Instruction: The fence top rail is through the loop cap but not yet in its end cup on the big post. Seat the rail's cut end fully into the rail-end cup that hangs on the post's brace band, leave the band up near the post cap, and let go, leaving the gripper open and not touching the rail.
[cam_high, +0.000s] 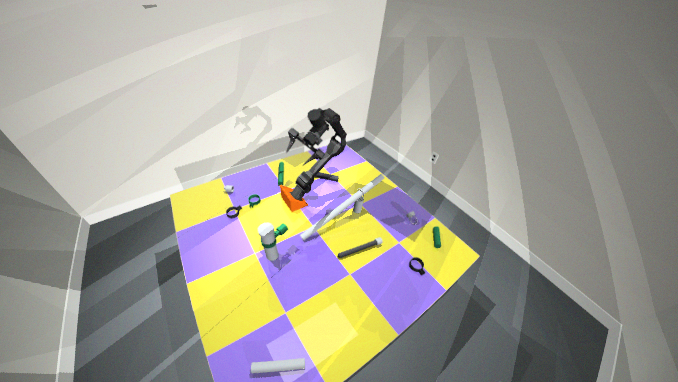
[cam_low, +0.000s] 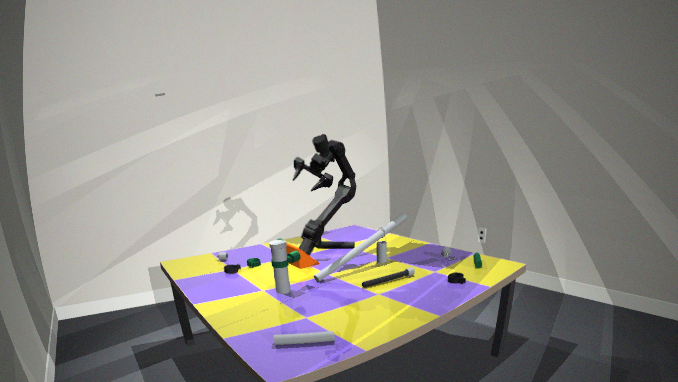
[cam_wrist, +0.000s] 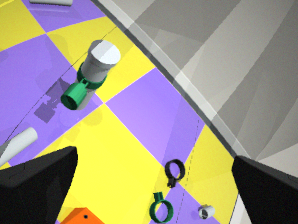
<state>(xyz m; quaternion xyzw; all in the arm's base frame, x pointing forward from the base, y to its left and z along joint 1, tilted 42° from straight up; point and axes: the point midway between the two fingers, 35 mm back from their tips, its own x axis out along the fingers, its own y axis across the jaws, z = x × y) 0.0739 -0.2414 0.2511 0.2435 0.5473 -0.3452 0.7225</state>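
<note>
My gripper tip is now 25 cm above the green rail-end cup, 16 cm to the left of it and 13 cm short of it. From my gripper tip the other things lie so: white tube 57 cm ahead, 42 cm to the right, 36 cm below; short post 31 cm to the left, 27 cm below, 15 cm ahead.
</note>
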